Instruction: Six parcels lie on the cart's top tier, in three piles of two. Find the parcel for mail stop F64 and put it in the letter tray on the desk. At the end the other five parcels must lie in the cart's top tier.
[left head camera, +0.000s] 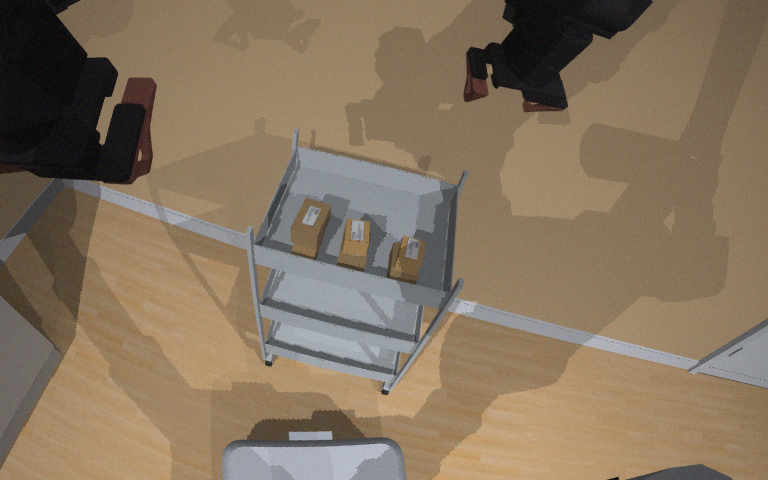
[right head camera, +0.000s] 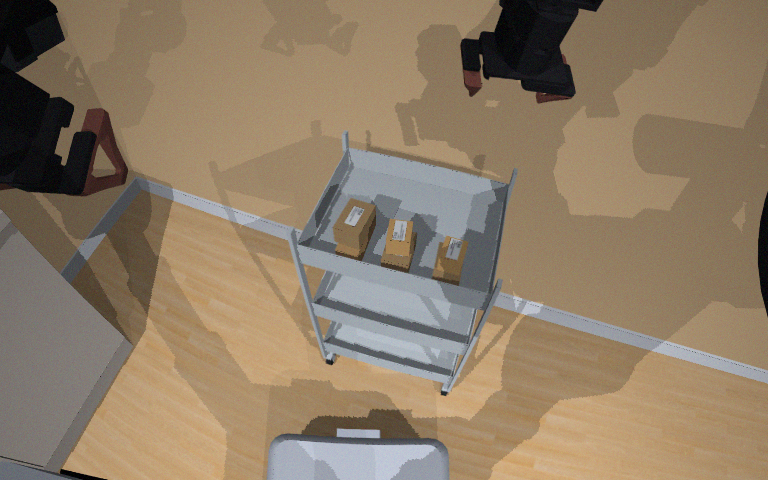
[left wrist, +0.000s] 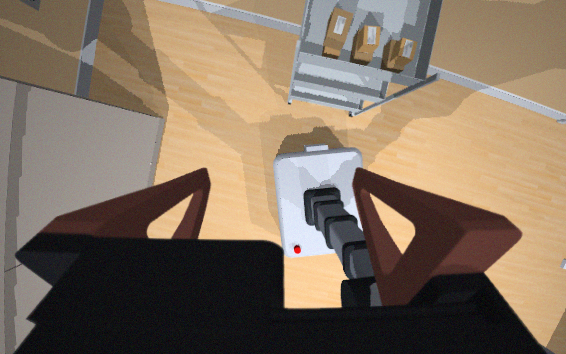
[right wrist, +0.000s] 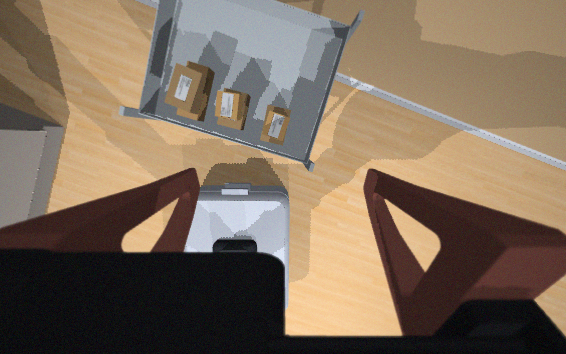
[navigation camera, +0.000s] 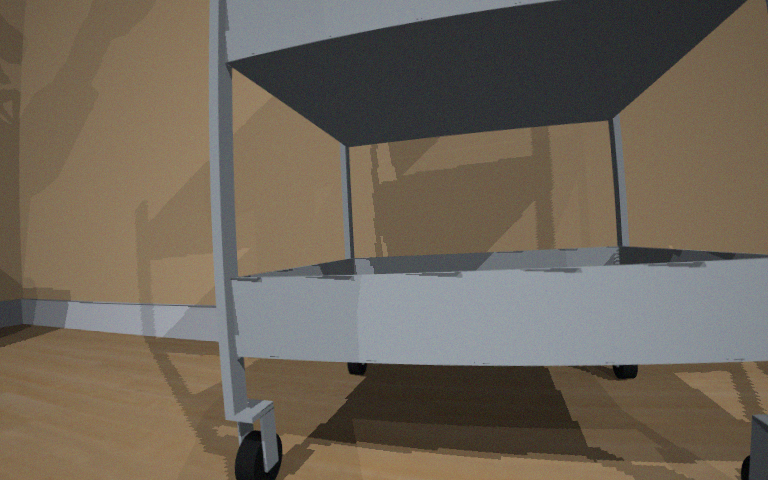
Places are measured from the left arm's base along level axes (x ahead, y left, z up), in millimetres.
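Pixels of known places: left gripper, fingertip midpoint: (left head camera: 97, 162) (right head camera: 89, 175) (left wrist: 281, 175); right gripper, fingertip midpoint: (left head camera: 495, 103) (right head camera: 504, 95) (right wrist: 281, 177).
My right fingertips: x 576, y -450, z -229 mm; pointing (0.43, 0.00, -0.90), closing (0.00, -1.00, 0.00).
Note:
Behind a point stands the place of what it marks.
The grey cart's top tier (left head camera: 373, 174) @[z -716, x 905, y -395 mm] (right head camera: 424, 171) @[z -707, x 906, y -392 mm] (right wrist: 200, 20) @[z -747, x 885, y -241 mm] holds three piles of brown parcels. The left pile's upper parcel (left head camera: 311, 216) @[z -645, x 701, y -227 mm] (right head camera: 355, 216) @[z -645, x 702, y -230 mm] (left wrist: 340, 25) @[z -645, x 702, y -229 mm] (right wrist: 183, 87) @[z -645, x 704, y -229 mm] looks largest. The middle upper parcel (left head camera: 357, 230) @[z -647, x 667, y -323 mm] (right head camera: 399, 230) @[z -647, x 667, y -323 mm] (left wrist: 371, 36) @[z -647, x 665, y -322 mm] (right wrist: 227, 105) @[z -647, x 667, y -325 mm] and right upper parcel (left head camera: 412, 249) @[z -647, x 620, y -434 mm] (right head camera: 454, 249) @[z -647, x 620, y -435 mm] (left wrist: 407, 49) @[z -647, x 620, y -434 mm] (right wrist: 275, 125) @[z -647, x 623, y -434 mm] have white labels too, all too small to read. Lower parcels are mostly covered. My left gripper (left head camera: 73, 175) @[z -140, x 335, y -12 mm] (left wrist: 281, 175) @[z -140, x 335, y -12 mm] is open and empty, left of the cart. My right gripper (left head camera: 508, 103) @[z -229, x 576, y -450 mm] (right head camera: 512, 95) @[z -229, x 576, y -450 mm] (right wrist: 281, 177) @[z -229, x 576, y -450 mm] is open and empty, high up beyond the cart in the head views. The letter tray does not show.
A beige-grey flat-topped piece of furniture (right head camera: 56, 339) @[z -959, x 456, y 759 mm] (left wrist: 85, 150) @[z -798, x 430, y 770 mm] stands at the left. My pale base (left head camera: 317, 461) @[z -1150, x 253, y -236 mm] (right head camera: 356, 461) @[z -1150, x 244, y -223 mm] (left wrist: 295, 175) @[z -1150, x 195, y -85 mm] is in front of the cart. The cart's lower tier wall (navigation camera: 481, 316) @[z -1243, x 591, y -302 mm] is close in the navigation view. A wall stands behind the cart.

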